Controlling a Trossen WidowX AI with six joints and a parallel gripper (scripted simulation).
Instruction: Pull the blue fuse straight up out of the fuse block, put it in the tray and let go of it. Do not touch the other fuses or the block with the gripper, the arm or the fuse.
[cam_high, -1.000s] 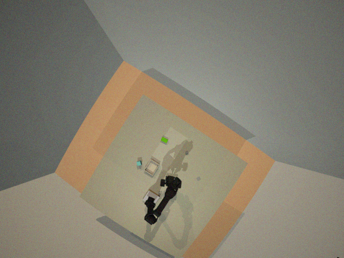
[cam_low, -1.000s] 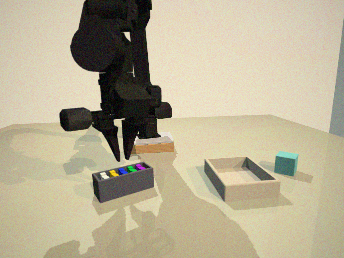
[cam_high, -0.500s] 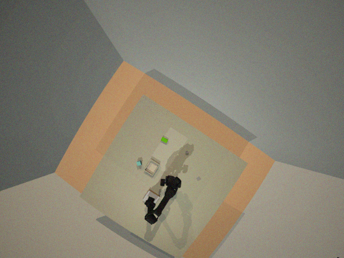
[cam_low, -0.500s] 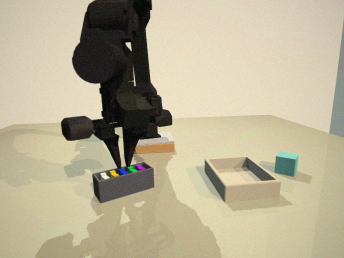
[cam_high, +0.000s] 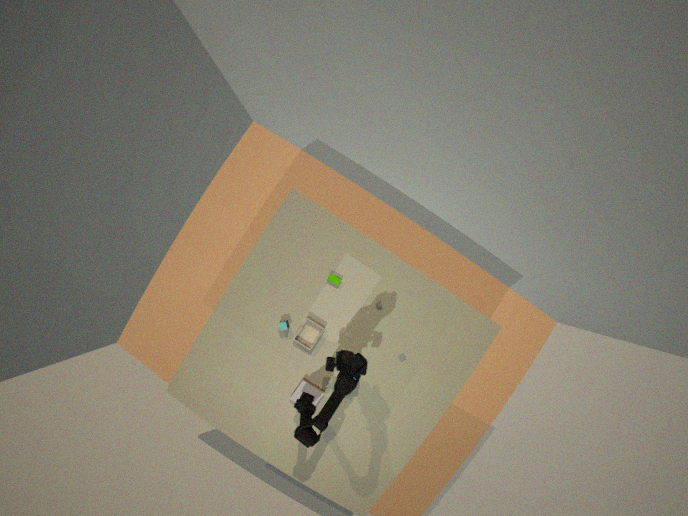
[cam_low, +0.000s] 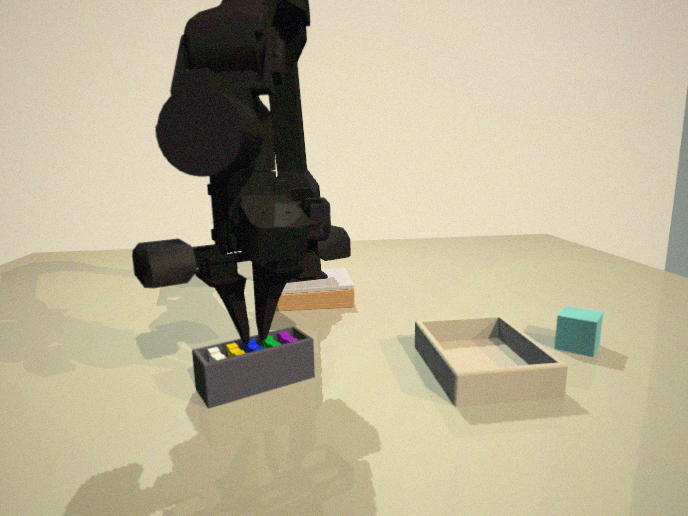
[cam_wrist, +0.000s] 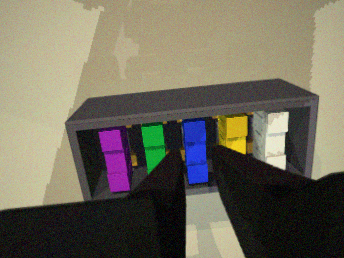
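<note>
Now: the blue fuse 2 cm below my gripper tip. Round my gripper tip: green block: 34 cm ahead, 21 cm to the left, 4 cm below; teal cube: 3 cm ahead, 35 cm to the left, 2 cm below; beige tray: 4 cm ahead, 22 cm to the left, 4 cm below.
</note>
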